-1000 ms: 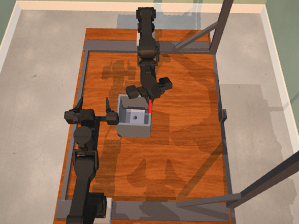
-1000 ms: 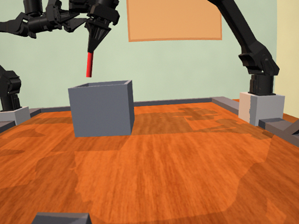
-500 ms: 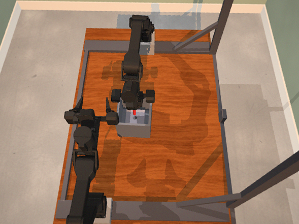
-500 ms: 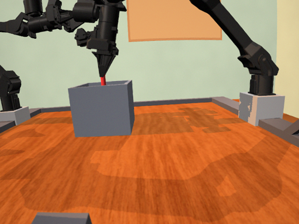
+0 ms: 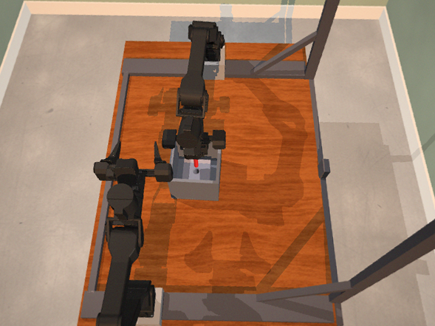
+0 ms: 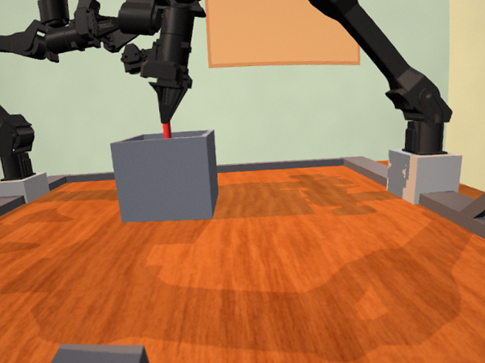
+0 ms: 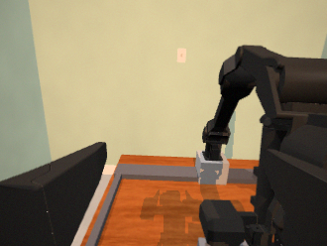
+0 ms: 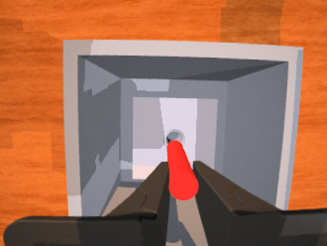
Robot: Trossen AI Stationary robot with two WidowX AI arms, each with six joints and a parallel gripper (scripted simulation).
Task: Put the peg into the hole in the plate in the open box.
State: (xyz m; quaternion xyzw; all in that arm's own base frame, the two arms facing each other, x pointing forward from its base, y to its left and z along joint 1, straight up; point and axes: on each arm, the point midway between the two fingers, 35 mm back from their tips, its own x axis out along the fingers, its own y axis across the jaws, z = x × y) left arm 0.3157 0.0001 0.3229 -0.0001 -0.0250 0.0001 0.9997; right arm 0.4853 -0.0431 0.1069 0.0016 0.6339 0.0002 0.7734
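The red peg is 6 cm below my right hand. From my right hand the other things lie so: pale plate (15 cm below).
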